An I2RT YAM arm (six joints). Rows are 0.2 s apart.
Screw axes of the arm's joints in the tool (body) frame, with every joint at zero. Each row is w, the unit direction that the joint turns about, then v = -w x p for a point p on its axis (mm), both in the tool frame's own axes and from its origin. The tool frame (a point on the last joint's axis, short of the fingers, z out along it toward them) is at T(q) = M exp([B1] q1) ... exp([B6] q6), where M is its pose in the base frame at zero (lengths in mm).
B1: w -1 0 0 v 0.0 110.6 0.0
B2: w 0 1 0 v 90.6 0.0 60.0
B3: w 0 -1 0 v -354.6 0.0 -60.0
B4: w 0 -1 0 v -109.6 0.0 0.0
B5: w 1 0 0 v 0.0 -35.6 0.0
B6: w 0 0 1 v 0.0 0.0 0.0
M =
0 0 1 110.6
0 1 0 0.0
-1 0 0 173.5
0 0 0 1
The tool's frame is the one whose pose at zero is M.
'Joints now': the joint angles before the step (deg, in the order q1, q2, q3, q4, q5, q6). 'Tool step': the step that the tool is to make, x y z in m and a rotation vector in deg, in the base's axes. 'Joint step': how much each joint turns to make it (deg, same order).
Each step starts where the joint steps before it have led.
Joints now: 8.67, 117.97, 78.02, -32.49, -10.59, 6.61
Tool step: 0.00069, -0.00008, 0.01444, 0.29, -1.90, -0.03
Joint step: -0.03, -1.77, 0.63, -0.47, 0.00, 0.00
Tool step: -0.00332, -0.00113, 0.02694, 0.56, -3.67, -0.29
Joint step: -0.08, -4.00, 0.11, -0.36, 0.07, 0.20
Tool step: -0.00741, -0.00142, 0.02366, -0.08, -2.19, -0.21
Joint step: 0.00, -3.80, 0.01, -1.65, 0.45, 0.02
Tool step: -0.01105, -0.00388, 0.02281, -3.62, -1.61, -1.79
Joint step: 0.06, -4.00, -0.01, -2.94, 4.25, 0.00
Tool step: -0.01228, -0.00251, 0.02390, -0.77, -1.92, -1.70
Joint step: 0.07, -4.19, 0.00, -2.32, 1.75, 1.09
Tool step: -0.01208, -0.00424, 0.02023, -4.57, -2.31, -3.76
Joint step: 0.24, -3.72, 0.00, -2.12, 6.20, 1.12
